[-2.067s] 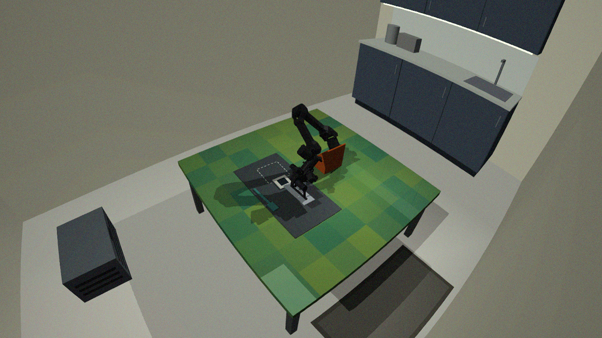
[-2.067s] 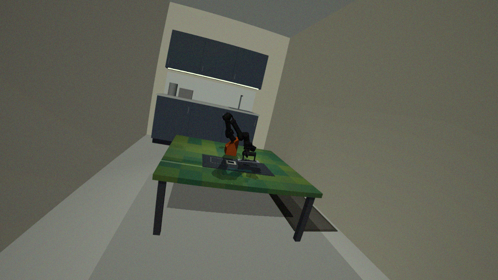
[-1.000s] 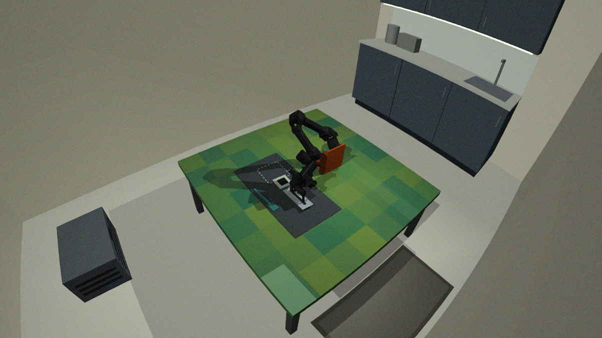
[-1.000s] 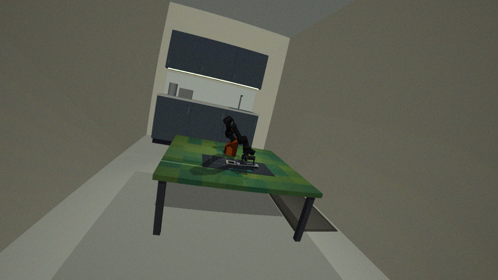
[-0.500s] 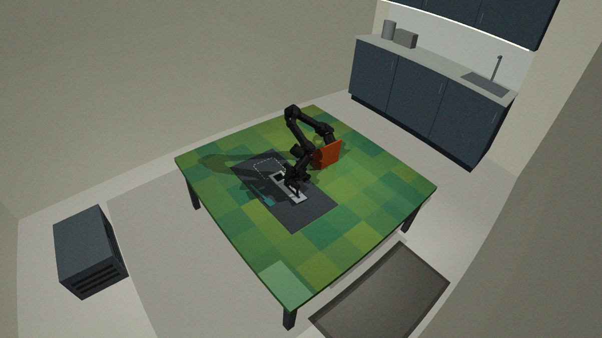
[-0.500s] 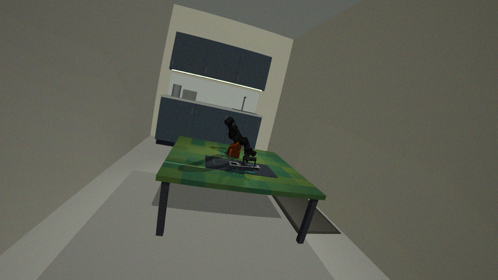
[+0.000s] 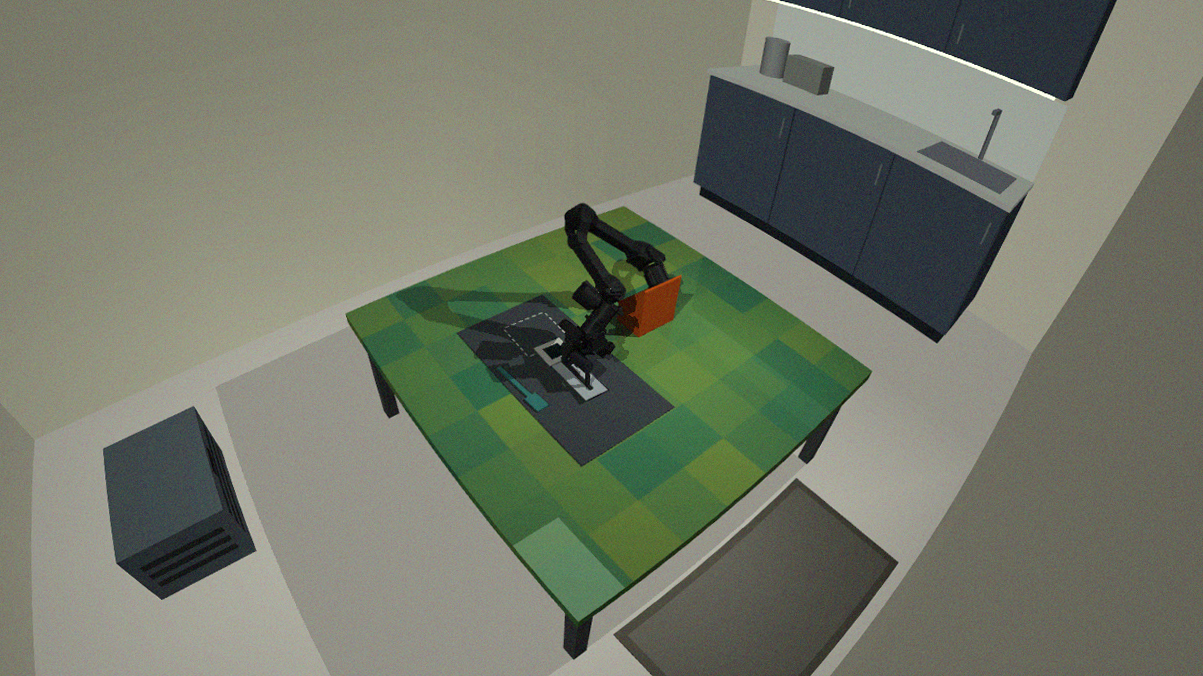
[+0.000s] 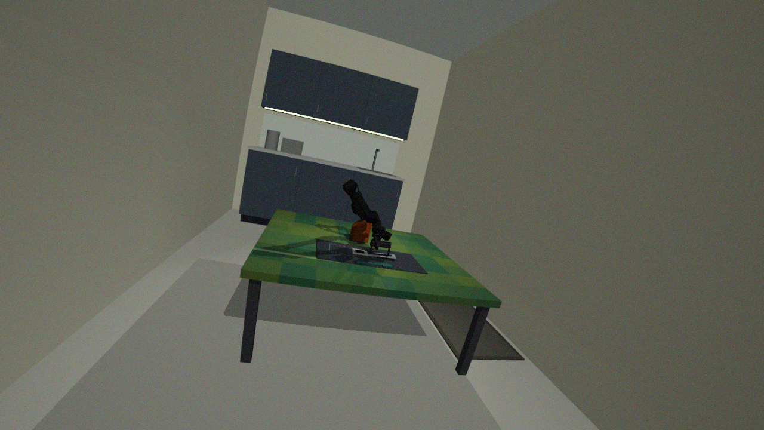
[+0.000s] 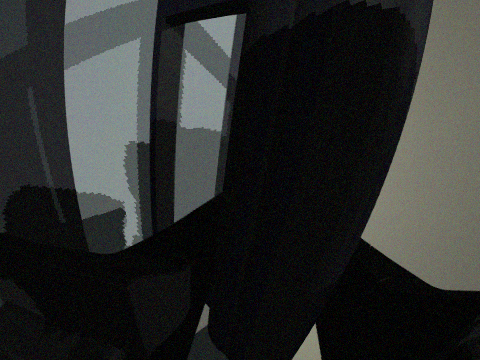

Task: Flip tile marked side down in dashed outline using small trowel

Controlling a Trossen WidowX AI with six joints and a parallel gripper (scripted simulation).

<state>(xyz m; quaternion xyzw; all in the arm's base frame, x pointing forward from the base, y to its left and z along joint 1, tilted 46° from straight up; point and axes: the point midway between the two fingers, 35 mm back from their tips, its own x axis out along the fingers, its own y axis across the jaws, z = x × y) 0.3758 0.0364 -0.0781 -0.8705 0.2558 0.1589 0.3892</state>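
Right now my gripper tip is 70 mm above the dark mat and 40 mm to the left of it. Round my gripper tip: teal spatula-like tool 140 mm ahead, 50 mm below; small trowel 20 mm behind, 10 mm below; tile 100 mm to the right, 50 mm below, 20 mm behind.
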